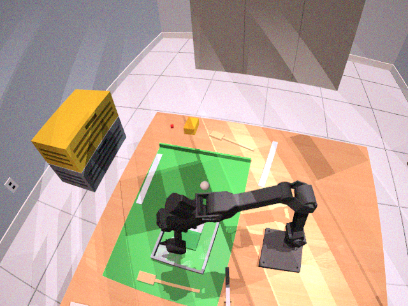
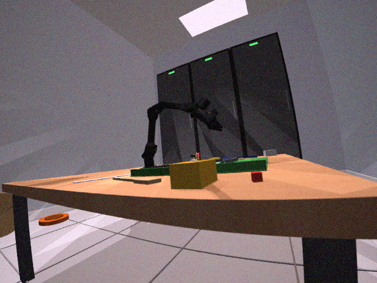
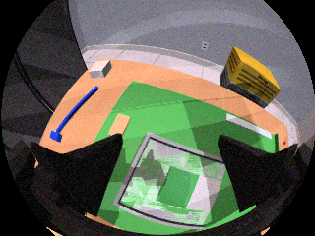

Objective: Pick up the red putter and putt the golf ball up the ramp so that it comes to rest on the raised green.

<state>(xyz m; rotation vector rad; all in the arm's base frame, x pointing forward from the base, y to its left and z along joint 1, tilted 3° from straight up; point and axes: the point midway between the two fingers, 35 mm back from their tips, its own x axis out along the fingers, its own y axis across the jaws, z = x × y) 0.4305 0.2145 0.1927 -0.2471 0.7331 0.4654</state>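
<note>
My gripper tip is now 310 mm past the red putter, 120 mm to the right of it and 150 mm above it. From my gripper tip the other things lie so: green mat 30 mm ahead, 160 mm to the right, 200 mm below; grey frame 40 mm behind, 50 mm to the right, 200 mm below; white golf ball 330 mm to the right, 180 mm below.
</note>
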